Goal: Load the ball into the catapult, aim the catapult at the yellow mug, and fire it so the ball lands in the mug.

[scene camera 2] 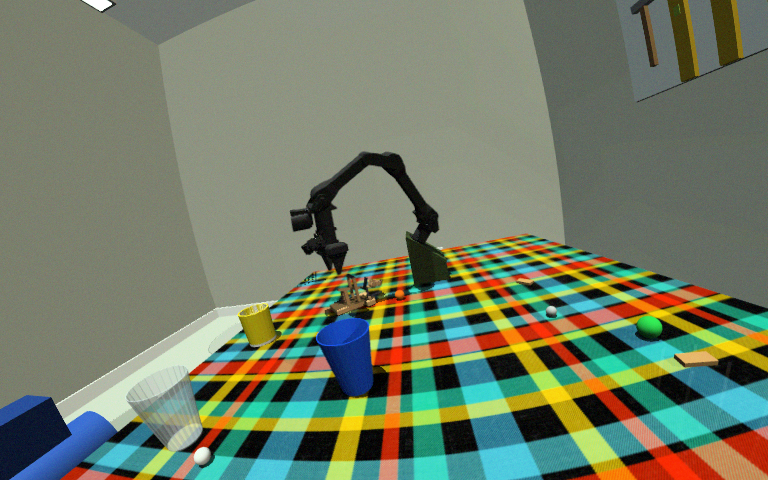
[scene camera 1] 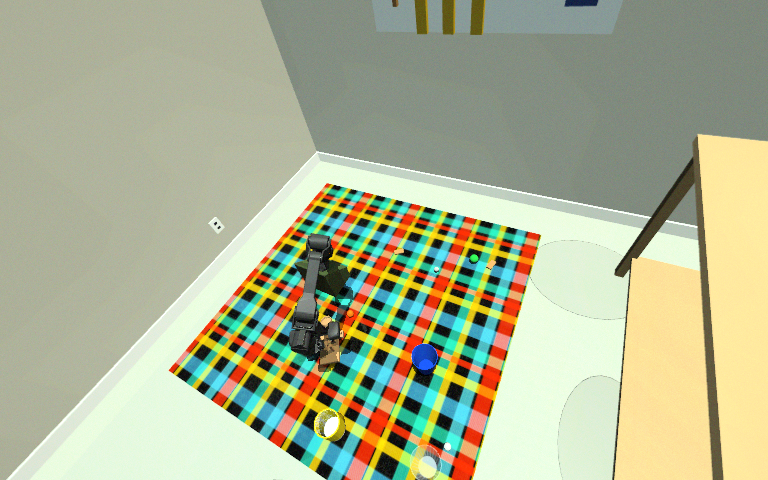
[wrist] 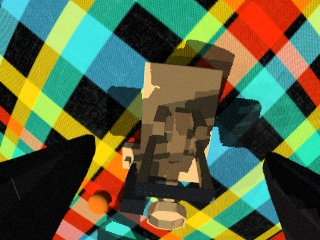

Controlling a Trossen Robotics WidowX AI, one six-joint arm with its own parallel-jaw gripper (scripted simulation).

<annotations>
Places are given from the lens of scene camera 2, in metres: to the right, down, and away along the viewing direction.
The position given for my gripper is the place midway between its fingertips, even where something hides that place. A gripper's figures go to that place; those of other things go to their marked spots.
my gripper (scene camera 2: 334,272): -0.16, 0.11, 0.81
yellow mug (scene camera 2: 256,320): -0.36, 0.23, 0.65
clear cup (scene camera 2: 165,401): -0.34, 0.25, 0.31
blue cup (scene camera 2: 345,344): -0.06, 0.17, 0.38
The marked spots on the yellow mug and the blue cup are 0.40 m apart.
</annotations>
